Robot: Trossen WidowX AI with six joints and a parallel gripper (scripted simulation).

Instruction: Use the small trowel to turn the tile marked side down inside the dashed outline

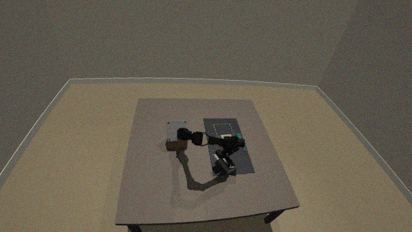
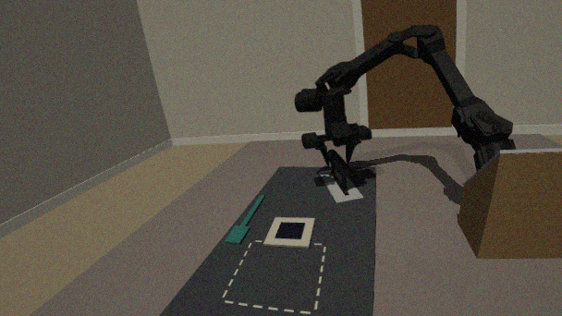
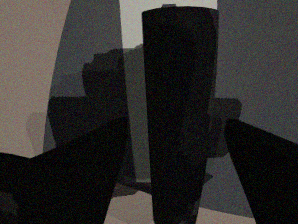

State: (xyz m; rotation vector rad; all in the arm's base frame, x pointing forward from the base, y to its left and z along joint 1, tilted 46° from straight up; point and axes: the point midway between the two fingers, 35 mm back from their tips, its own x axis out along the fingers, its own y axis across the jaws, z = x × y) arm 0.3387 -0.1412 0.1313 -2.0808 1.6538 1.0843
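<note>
My gripper tip is now 10 mm past the small trowel, 20 mm to the right of it and 30 mm above it. The rest, counted from my gripper tip: dark mat (60 mm ahead, 200 mm to the left, 80 mm below); then teal flat tool (200 mm ahead, 220 mm to the left, 60 mm below); then tile (80 mm ahead, 240 mm to the left, 60 mm below).
</note>
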